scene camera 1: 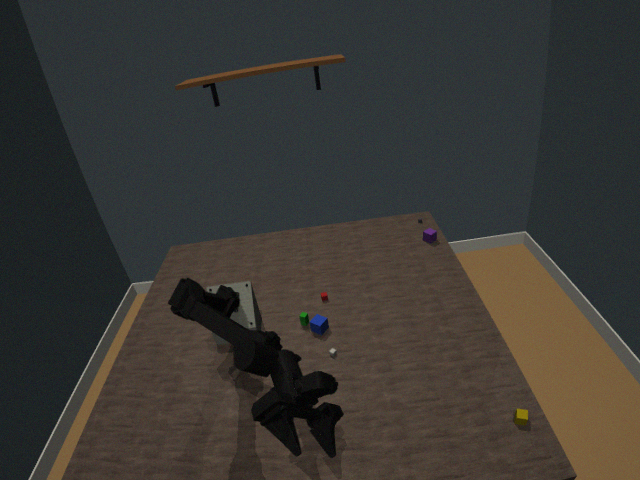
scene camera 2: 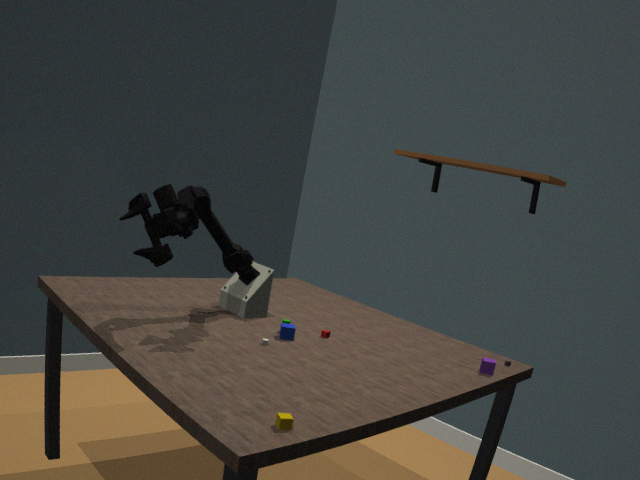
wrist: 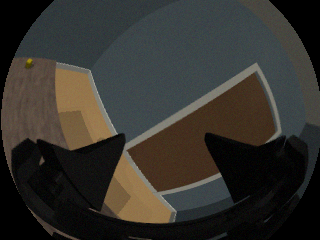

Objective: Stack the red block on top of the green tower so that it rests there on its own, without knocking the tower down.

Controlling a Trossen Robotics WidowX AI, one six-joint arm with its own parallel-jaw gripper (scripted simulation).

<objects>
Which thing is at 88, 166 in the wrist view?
My gripper.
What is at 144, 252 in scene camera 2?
My gripper.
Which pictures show my gripper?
Scene camera 1, scene camera 2 and the wrist view: all of them.
</objects>
